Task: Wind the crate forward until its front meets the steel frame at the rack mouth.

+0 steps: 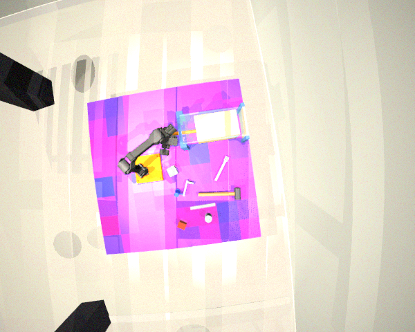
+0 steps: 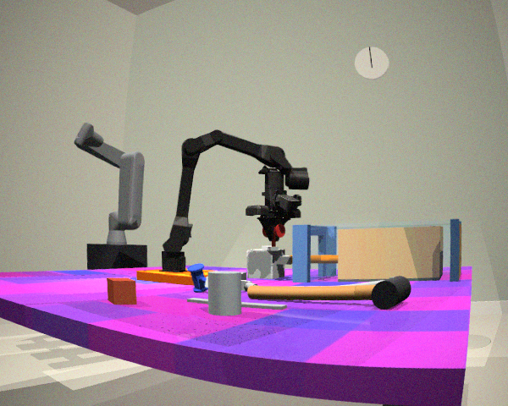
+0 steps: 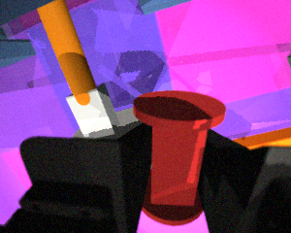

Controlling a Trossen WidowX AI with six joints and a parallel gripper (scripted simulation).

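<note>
My gripper tip is now 2 cm past the red-knobbed winch handle, 3 cm to the right of it and 1 cm above it. The rest, counted from my gripper tip: hand winch: 7 cm behind, 8 cm to the left, 8 cm below; then red knob: 2 cm above; then blue frame: 10 cm ahead, 7 cm to the left, 1 cm below.
</note>
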